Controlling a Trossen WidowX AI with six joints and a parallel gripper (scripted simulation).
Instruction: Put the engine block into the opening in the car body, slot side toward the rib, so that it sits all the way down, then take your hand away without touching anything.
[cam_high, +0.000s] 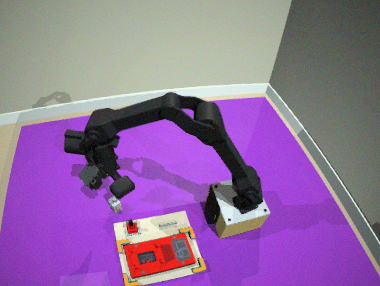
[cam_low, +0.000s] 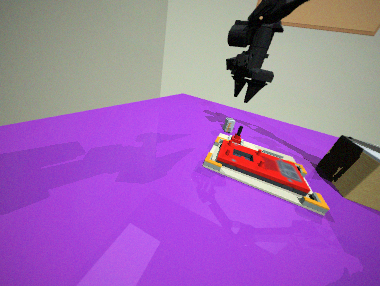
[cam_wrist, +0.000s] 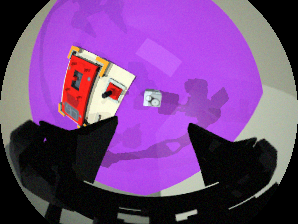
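The dark grey engine block is 10 cm below my gripper tip and 1 cm ahead of it. Also, from my gripper tip: red-and-black post 10 cm to the left, 9 cm below, 2 cm behind.
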